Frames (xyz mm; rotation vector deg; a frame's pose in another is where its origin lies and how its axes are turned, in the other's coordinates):
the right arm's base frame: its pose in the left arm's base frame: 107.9 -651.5 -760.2 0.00 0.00 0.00
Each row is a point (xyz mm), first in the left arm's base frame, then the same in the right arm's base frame.
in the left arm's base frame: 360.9 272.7 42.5
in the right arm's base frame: 253.0 924.2 802.7
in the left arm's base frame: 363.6 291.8 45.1
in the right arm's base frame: 255.7 943.3 805.3
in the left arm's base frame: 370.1 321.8 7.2
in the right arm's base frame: 262.2 973.3 767.4
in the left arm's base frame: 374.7 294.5 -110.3
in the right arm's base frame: 266.8 946.0 649.9
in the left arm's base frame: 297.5 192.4 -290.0
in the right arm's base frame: 189.6 843.9 470.2
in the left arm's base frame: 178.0 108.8 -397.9
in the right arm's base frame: 70.1 760.3 362.3
